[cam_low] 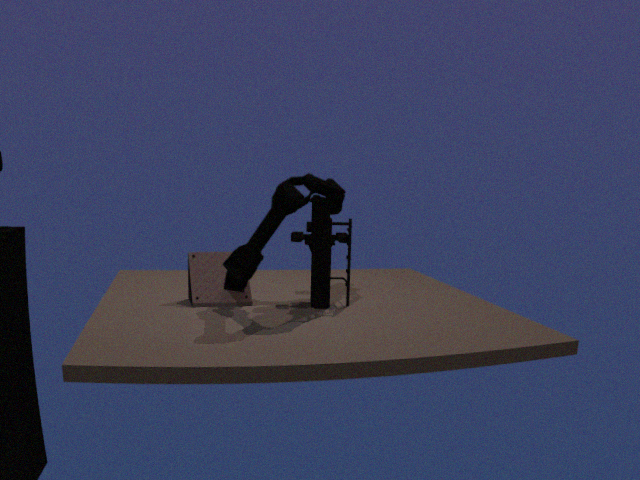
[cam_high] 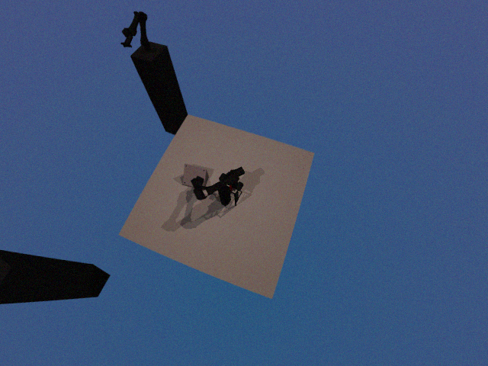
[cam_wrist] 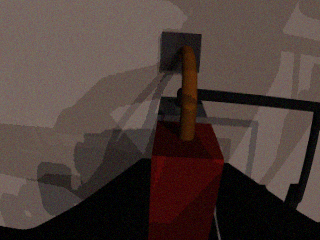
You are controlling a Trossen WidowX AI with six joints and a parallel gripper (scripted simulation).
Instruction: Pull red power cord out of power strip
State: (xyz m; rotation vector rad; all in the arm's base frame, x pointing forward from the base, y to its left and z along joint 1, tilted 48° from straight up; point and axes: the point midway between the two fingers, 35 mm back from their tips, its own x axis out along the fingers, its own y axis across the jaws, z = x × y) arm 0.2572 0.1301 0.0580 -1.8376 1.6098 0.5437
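Right now the red plug is 3 cm to the right of my gripper tip.
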